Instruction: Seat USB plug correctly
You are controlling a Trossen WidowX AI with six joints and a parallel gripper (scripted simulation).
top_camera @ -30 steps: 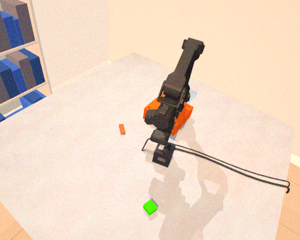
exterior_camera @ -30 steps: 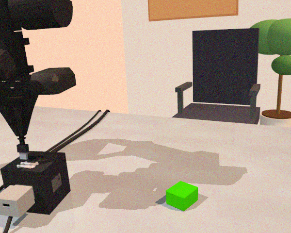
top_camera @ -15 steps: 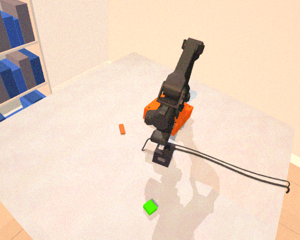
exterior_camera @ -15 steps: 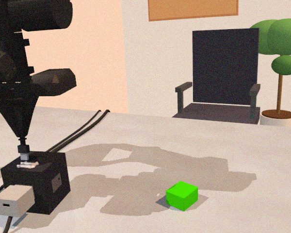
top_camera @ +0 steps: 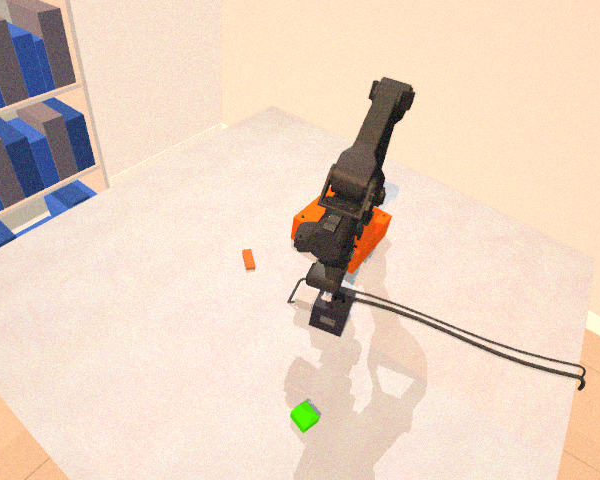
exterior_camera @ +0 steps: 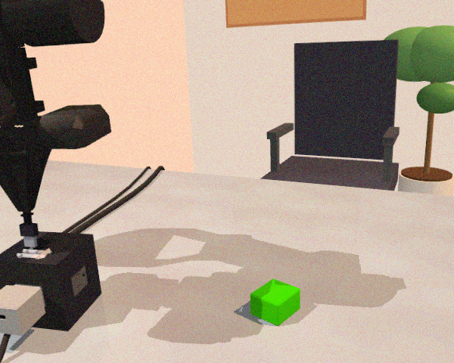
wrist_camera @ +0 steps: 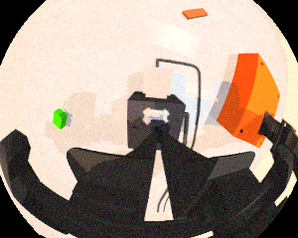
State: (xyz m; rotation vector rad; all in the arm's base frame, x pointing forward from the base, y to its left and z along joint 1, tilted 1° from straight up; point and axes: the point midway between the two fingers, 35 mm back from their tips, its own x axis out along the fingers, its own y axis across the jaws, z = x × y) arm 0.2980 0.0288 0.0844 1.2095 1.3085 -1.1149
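The pale socket lies 50 mm below my gripper tip. Also, from my gripper tip: small USB plug 20 mm below; green cube 240 mm ahead, 110 mm below, 70 mm to the left.
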